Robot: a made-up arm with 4 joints. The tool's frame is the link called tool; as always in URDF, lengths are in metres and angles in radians. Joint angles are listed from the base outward.
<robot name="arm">
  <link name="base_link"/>
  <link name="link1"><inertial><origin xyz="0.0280 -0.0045 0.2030"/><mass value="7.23"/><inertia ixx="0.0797" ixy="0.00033" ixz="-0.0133" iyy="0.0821" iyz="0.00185" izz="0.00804"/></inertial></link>
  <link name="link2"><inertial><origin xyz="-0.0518 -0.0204 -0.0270"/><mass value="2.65"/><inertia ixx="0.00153" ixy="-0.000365" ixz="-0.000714" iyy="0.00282" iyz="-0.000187" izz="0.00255"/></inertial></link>
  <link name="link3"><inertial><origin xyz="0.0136 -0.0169 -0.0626"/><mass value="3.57"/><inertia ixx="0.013" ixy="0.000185" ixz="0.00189" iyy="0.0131" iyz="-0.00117" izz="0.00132"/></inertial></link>
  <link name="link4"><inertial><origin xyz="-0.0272 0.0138 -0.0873"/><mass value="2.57"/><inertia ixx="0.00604" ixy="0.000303" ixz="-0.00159" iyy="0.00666" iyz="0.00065" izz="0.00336"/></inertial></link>
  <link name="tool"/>
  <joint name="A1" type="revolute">
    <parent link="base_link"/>
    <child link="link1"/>
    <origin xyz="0 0 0.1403"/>
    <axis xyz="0 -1 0"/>
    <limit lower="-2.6" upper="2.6"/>
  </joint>
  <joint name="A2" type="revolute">
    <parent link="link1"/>
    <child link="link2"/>
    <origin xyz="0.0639 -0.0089 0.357"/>
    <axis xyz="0 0 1"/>
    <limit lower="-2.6" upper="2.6"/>
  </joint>
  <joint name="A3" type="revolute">
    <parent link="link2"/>
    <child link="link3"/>
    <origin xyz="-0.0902 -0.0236 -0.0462"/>
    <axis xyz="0 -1 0"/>
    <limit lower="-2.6" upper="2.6"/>
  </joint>
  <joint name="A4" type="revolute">
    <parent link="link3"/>
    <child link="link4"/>
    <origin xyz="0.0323 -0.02 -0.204"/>
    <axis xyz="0 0 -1"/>
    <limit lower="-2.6" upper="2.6"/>
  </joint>
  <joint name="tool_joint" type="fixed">
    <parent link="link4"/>
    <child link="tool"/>
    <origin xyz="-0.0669 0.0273 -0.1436"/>
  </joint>
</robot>
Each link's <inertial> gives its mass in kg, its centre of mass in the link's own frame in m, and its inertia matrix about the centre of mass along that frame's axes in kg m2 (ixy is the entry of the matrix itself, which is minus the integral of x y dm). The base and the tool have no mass. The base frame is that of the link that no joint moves.
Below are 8 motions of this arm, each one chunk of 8 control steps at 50 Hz.
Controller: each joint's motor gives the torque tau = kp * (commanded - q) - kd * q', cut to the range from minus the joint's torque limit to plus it. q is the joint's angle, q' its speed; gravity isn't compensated. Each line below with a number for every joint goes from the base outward.
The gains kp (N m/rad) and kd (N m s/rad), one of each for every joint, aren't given. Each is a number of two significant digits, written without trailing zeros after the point. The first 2 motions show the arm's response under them.
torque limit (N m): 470 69 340 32
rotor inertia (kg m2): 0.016 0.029 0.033 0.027
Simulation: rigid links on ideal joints. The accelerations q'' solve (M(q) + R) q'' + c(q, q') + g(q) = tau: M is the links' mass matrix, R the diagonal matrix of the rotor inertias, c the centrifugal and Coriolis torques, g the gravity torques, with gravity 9.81 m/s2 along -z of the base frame. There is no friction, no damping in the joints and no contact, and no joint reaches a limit. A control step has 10 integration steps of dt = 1/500 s. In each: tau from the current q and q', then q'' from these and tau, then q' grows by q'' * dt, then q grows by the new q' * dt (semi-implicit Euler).
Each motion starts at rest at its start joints. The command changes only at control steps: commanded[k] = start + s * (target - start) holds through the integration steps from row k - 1 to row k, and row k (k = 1, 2, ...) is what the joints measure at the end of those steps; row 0 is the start. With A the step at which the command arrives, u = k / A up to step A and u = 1 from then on. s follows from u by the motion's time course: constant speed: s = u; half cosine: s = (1 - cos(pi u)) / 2; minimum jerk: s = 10 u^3 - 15 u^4 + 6 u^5; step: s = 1 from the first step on.
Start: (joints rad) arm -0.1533 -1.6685 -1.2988 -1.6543
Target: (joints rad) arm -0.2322 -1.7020 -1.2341 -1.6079
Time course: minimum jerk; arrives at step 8
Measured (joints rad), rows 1 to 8:
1: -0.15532 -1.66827 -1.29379 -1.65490
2: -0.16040 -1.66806 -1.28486 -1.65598
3: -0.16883 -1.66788 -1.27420 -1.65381
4: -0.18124 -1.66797 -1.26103 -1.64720
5: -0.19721 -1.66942 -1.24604 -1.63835
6: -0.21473 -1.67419 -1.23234 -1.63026
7: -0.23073 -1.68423 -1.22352 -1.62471
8: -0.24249 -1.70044 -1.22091 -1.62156
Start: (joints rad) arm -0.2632 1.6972 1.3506 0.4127
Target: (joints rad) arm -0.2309 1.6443 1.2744 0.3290
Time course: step
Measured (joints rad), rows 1 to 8:
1: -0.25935 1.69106 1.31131 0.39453
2: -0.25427 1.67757 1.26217 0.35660
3: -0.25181 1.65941 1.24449 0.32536
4: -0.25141 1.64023 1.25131 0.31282
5: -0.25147 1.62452 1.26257 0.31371
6: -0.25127 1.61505 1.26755 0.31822
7: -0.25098 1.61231 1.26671 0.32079
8: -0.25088 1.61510 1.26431 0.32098
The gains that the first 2 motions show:
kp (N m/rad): 960 88 850 84
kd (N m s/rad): 30 2.3 13 2.6
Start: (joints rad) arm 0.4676 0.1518 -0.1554 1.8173
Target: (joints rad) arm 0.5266 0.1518 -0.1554 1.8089
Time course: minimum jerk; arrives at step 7
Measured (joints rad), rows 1 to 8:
1: 0.47019 0.15088 -0.15746 1.81705
2: 0.47645 0.14779 -0.16015 1.81555
3: 0.48618 0.14369 -0.16129 1.81324
4: 0.49932 0.14009 -0.16119 1.81094
5: 0.51460 0.13715 -0.16092 1.80906
6: 0.52932 0.13387 -0.16112 1.80770
7: 0.54054 0.12955 -0.16172 1.80684
8: 0.54691 0.12498 -0.16228 1.80628

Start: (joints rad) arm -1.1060 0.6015 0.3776 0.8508
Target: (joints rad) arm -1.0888 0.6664 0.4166 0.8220
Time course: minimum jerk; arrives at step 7
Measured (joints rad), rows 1 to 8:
1: -1.11176 0.60200 0.38006 0.85090
2: -1.12182 0.61159 0.38526 0.85044
3: -1.13031 0.63244 0.39315 0.84725
4: -1.13474 0.65957 0.40353 0.84155
5: -1.13516 0.68576 0.41407 0.83550
6: -1.13304 0.70467 0.42147 0.83112
7: -1.13011 0.71294 0.42392 0.82882
8: -1.12742 0.71169 0.42288 0.82728

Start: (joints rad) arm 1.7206 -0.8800 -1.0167 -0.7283
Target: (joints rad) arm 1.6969 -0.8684 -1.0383 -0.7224
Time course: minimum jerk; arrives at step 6
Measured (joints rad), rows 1 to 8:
1: 1.72604 -0.87745 -1.02068 -0.72792
2: 1.73579 -0.86883 -1.02663 -0.72711
3: 1.74372 -0.85304 -1.03212 -0.72641
4: 1.74693 -0.83083 -1.03760 -0.72612
5: 1.74555 -0.80477 -1.04247 -0.72638
6: 1.74166 -0.77836 -1.04515 -0.72725
7: 1.73755 -0.75471 -1.04550 -0.72858
8: 1.73463 -0.73599 -1.04484 -0.73003

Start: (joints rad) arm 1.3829 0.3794 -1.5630 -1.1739
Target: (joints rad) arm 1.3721 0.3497 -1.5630 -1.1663
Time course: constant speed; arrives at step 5
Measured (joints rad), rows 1 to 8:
1: 1.38808 0.37825 -1.56496 -1.17332
2: 1.39795 0.37249 -1.56532 -1.17236
3: 1.40792 0.36011 -1.56302 -1.17199
4: 1.41570 0.34107 -1.56050 -1.17190
5: 1.42038 0.31660 -1.55937 -1.17118
6: 1.42228 0.28901 -1.55979 -1.16967
7: 1.42229 0.26102 -1.56089 -1.16762
8: 1.42128 0.23512 -1.56187 -1.16544

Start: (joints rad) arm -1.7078 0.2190 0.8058 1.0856
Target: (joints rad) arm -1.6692 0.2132 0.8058 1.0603
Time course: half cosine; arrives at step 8
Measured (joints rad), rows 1 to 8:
1: -1.71324 0.21914 0.80995 1.08651
2: -1.72310 0.22256 0.81451 1.08887
3: -1.73137 0.23019 0.81543 1.08917
4: -1.73491 0.23987 0.81404 1.08583
5: -1.73310 0.24839 0.81269 1.08022
6: -1.72706 0.25314 0.81242 1.07461
7: -1.71888 0.25299 0.81295 1.07047
8: -1.71087 0.24841 0.81362 1.06827

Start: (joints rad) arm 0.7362 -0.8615 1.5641 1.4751
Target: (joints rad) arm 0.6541 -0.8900 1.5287 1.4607
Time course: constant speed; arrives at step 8
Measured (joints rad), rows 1 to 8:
1: 0.73850 -0.86323 1.55777 1.47415
2: 0.74111 -0.87016 1.54934 1.47059
3: 0.74064 -0.88249 1.54402 1.46714
4: 0.73632 -0.89782 1.54067 1.46541
5: 0.72859 -0.91305 1.53710 1.46470
6: 0.71828 -0.92558 1.53251 1.46372
7: 0.70627 -0.93378 1.52730 1.46194
8: 0.69338 -0.93721 1.52206 1.45954

